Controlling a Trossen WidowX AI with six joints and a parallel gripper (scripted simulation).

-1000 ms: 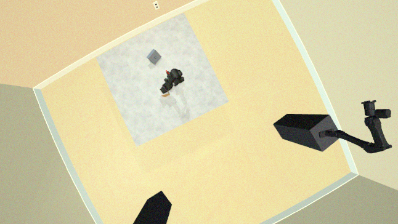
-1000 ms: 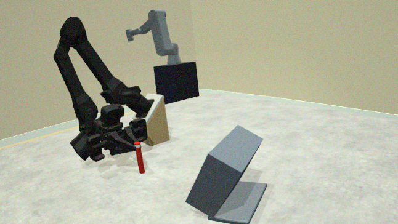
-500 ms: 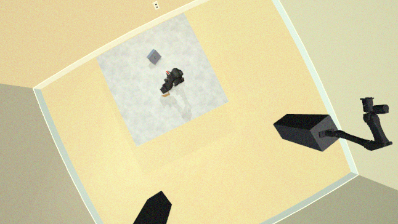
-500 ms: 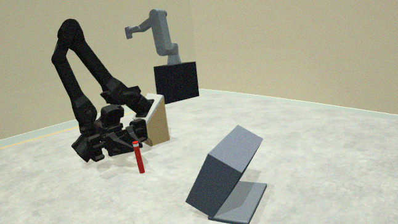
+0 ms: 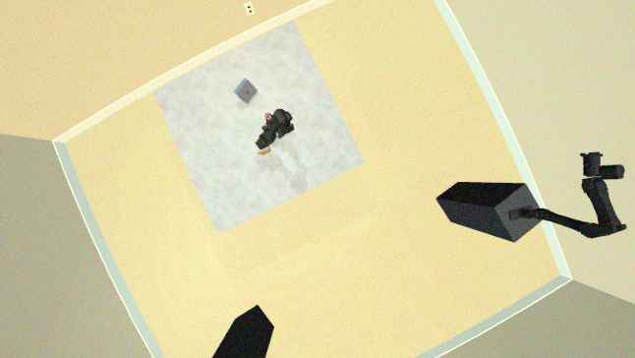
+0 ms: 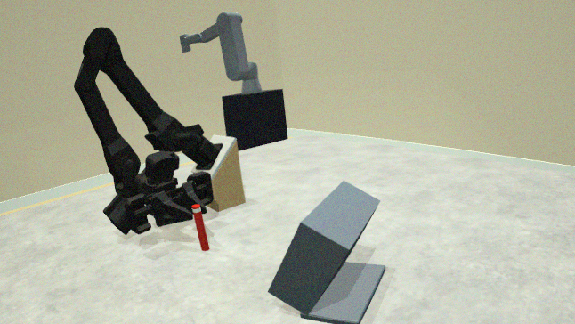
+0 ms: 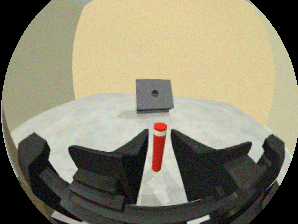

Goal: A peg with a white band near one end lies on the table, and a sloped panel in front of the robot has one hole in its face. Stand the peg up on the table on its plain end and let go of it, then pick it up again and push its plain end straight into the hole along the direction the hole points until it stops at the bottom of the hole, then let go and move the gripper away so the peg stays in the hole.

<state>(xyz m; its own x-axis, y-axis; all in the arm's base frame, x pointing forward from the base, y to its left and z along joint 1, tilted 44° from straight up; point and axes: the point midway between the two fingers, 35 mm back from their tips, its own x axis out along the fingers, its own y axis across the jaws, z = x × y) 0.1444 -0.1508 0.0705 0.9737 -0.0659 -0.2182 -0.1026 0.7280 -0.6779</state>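
The red peg is 1 cm below my gripper tip. Also, from my gripper tip: flat base plate: 26 cm ahead, 3 cm to the left, 6 cm below; grey sloped panel: 24 cm ahead, 3 cm to the left.
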